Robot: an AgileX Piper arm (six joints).
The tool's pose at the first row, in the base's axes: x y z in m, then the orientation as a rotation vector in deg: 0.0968, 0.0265, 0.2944, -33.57, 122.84, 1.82
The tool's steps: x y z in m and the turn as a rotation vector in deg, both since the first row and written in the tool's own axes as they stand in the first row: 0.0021, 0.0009, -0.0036, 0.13, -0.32, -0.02; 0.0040, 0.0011, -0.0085, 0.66, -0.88, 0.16; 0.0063, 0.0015, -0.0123, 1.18, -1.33, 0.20; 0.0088, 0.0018, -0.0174, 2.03, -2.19, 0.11; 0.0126, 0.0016, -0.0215, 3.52, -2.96, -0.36; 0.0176, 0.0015, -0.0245, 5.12, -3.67, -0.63; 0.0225, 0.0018, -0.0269, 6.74, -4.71, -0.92; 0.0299, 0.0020, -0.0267, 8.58, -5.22, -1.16
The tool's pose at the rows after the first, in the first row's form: 0.0926, 0.0256, 0.2948, -33.47, 122.51, 1.76; 0.0879, 0.0239, 0.2963, -32.90, 121.97, 1.45; 0.0837, 0.0225, 0.2967, -32.50, 121.49, 1.05; 0.0785, 0.0206, 0.2978, -31.99, 120.54, 0.34; 0.0735, 0.0179, 0.2974, -31.53, 119.49, -1.27; 0.0688, 0.0152, 0.2954, -30.80, 118.52, -2.89; 0.0644, 0.0129, 0.2930, -30.04, 117.22, -4.43; 0.0608, 0.0102, 0.2871, -29.16, 116.39, -6.32
